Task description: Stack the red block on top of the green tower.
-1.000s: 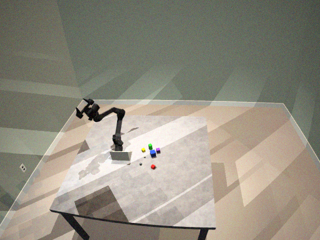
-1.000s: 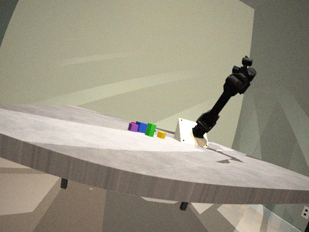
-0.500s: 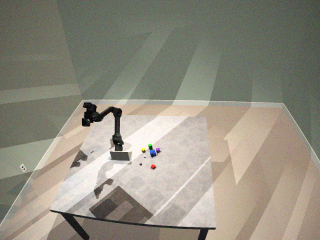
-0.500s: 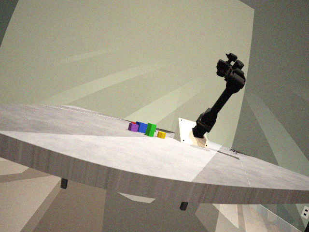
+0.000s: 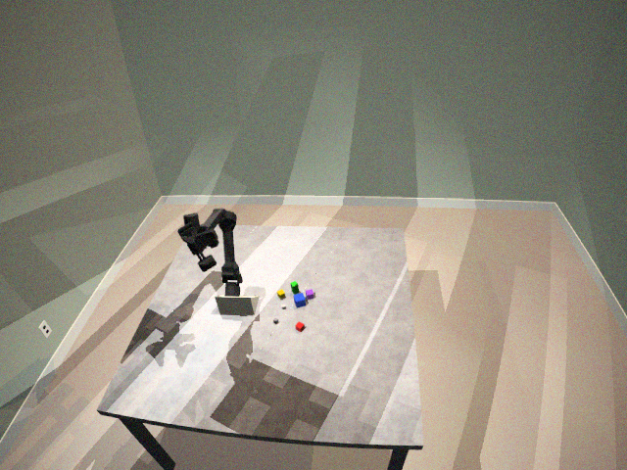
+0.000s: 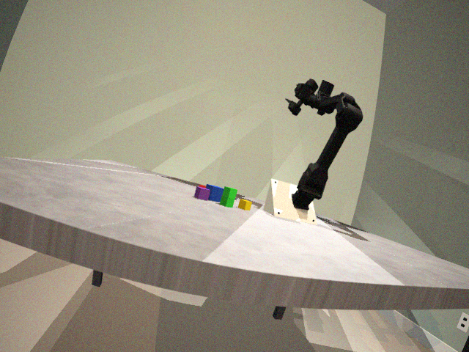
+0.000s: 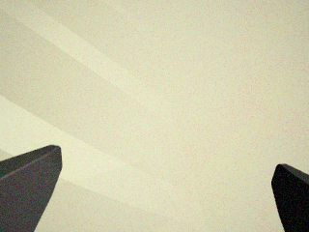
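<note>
Now: gripper tip 53 cm above the red block, 30 cm short of it and 12 cm to the right of it. The rest, counted from my gripper tip: purple block: 53 cm below, 34 cm ahead, 32 cm to the left; then blue block: 53 cm below, 29 cm ahead, 27 cm to the left; then yellow block: 53 cm below, 33 cm to the left, 20 cm ahead.
</note>
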